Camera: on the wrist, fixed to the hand. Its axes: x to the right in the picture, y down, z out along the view.
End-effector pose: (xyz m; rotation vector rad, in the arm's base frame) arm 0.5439 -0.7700 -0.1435 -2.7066 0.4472 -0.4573
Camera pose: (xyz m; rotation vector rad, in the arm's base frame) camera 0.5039 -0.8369 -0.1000 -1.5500 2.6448 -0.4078
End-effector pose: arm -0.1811 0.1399 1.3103 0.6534 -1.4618 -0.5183
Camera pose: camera -0.1124 0.1846 1.3456 -0.7770 -0.9786 0.5847
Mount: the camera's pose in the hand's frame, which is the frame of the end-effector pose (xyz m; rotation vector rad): -0.0008 0.0519 -0.0726 -0.4191 0.4436 1.6410
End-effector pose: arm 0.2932 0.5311 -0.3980 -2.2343 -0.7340 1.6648
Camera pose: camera 0.3742 0.4937 -0.4002 2.0282 -0.7801 -0.6623
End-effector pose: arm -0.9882 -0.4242 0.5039 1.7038 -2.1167 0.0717
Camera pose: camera -1.0161 -0.3891 0.5810 -0.5087 -2.2829 0.3760
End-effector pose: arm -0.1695 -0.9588 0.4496 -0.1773 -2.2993 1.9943
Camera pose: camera -0.1567 -0.8806 0.4085 1.8935 1.4617 -0.8004
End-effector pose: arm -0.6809 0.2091 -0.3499 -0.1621 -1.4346 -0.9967
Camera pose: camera -0.5933 0.1946 -0.3413 -1.1243 -0.3117 0.1077
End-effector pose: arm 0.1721 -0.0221 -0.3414 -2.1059 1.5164 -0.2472
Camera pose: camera 0.0971 -0.0558 -0.3067 0.3922 -3.0714 -0.2582
